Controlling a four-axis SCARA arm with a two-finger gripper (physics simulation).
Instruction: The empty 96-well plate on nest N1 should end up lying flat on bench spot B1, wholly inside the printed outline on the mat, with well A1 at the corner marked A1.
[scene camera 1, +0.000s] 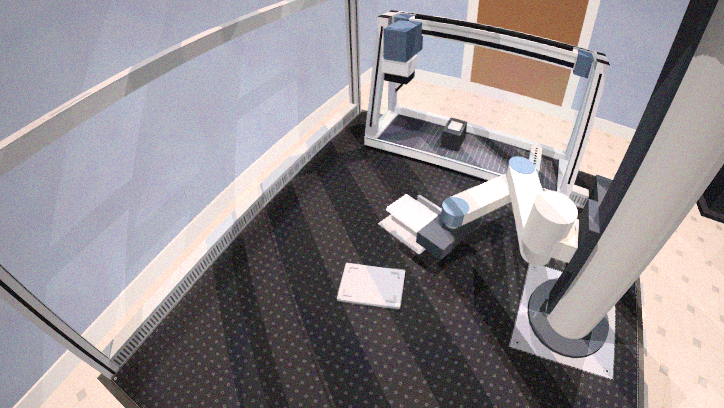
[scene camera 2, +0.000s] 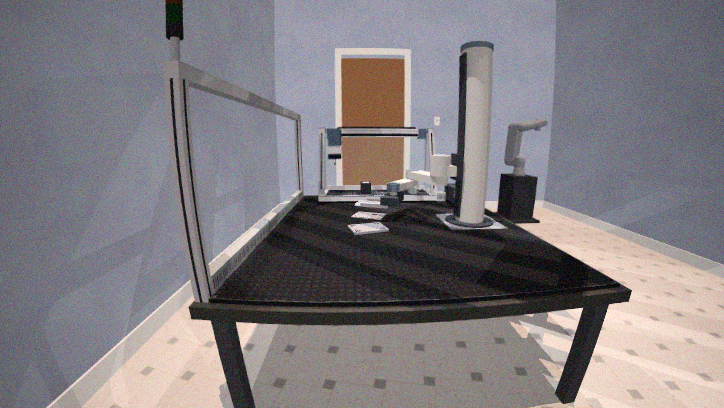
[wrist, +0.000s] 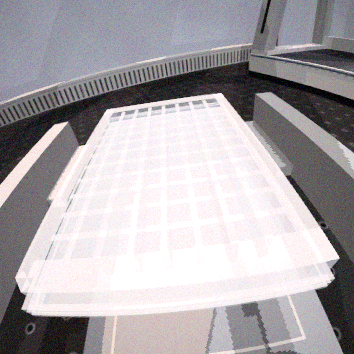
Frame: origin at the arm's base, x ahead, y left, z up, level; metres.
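Seen in the pictures: gripper, fingertip midpoint: (scene camera 1: 405, 206) (scene camera 2: 363, 202) (wrist: 162, 122); arm's base, link origin: (scene camera 1: 566, 318) (scene camera 2: 468, 222).
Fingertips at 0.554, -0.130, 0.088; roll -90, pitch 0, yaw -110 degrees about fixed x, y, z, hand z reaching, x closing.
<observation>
Pixels of each thing's top centre, then the offset from my fingertips to it, as dx, dy, dz. "pt": a spot on its surface instead. Level surfaces: height alone.
- white 96-well plate, top centre: (wrist: 162, 144) (scene camera 1: 412, 210) (scene camera 2: 368, 202) -0.024, +0.009, +0.001
- flat pale mat, surface height: dz -0.073
- thicker pale slab, top centre: (scene camera 1: 371, 284) (scene camera 2: 367, 226) -0.011, +0.247, -0.063
- small dark block, surface spot: (scene camera 1: 453, 134) pt -0.033, -0.387, +0.042
- panel, surface spot: (scene camera 1: 227, 238) pt +0.450, +0.307, -0.056
The white 96-well plate (scene camera 1: 408, 206) (scene camera 2: 365, 202) (wrist: 165, 190) is between the two fingers of my gripper (scene camera 1: 414, 214) (wrist: 162, 122), which is shut on its long sides. The plate looks level and is raised above a flat pale mat (scene camera 1: 397, 234) (scene camera 2: 368, 216) (wrist: 160, 327), with a visible gap. Part of a printed outline shows on that mat below the plate's near end in the wrist view. A thicker pale slab (scene camera 1: 371, 285) (scene camera 2: 368, 229) with corner marks, apparently nest N1, stands apart with no plate on it. The A1 marks are too small or hidden to read.
A gantry frame (scene camera 1: 430, 158) with a small dark block (scene camera 1: 453, 134) on its deck stands at the back. A rail and panel (scene camera 1: 227, 238) run along the left edge. The arm's column (scene camera 1: 633, 228) (scene camera 2: 476, 136) stands at the right.
</observation>
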